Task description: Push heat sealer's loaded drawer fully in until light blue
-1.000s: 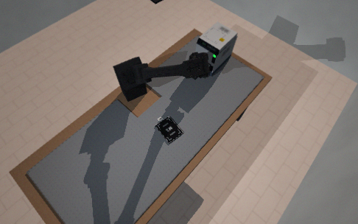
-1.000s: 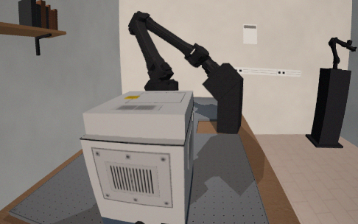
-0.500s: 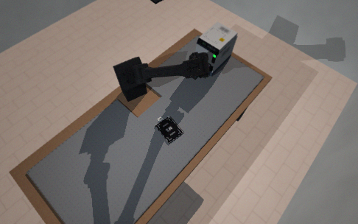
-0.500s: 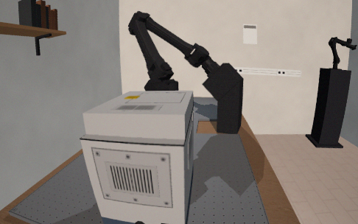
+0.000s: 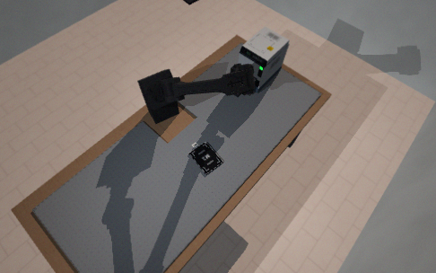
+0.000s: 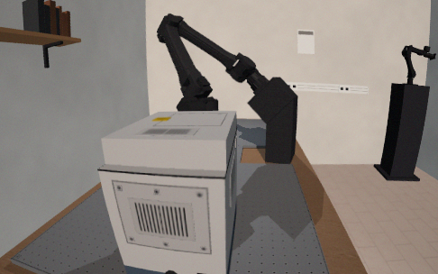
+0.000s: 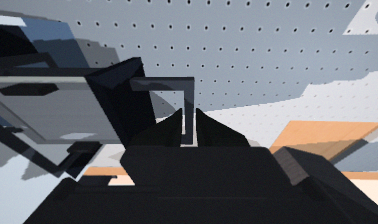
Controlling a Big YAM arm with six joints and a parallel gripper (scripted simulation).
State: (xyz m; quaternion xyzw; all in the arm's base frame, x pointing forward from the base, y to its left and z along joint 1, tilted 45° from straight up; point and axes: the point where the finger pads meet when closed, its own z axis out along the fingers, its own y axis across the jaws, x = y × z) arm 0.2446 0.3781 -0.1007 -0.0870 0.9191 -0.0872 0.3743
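My hand is 2 cm past the black sealer drawer, 12 cm to the right of it and 1 cm above it.
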